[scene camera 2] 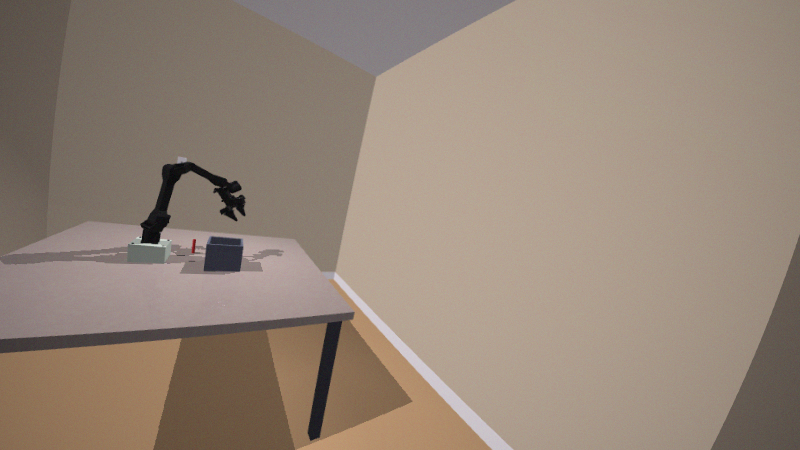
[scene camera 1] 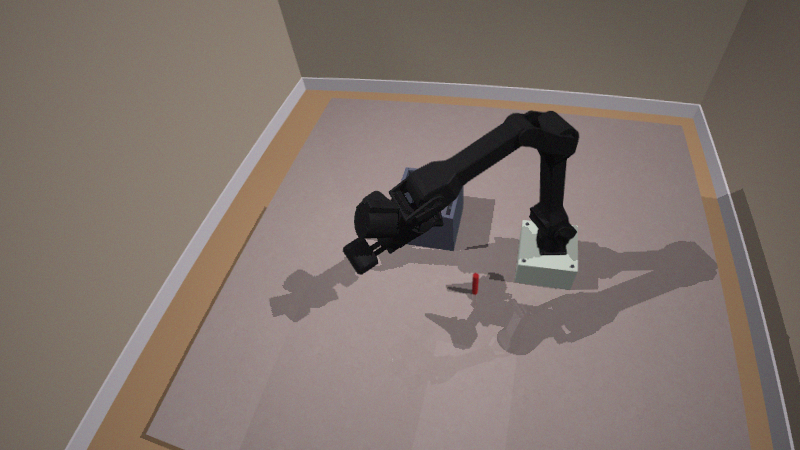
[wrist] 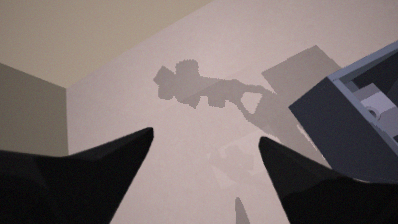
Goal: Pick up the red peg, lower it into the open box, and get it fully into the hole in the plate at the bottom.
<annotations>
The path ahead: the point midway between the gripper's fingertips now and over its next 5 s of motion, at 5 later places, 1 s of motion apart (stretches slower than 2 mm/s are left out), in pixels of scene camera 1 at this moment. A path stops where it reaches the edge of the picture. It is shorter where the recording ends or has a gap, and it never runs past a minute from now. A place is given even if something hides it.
My gripper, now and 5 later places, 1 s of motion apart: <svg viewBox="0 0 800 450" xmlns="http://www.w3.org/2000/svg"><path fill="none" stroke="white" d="M370 249L462 263L479 275L469 283L442 245L435 203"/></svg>
</annotations>
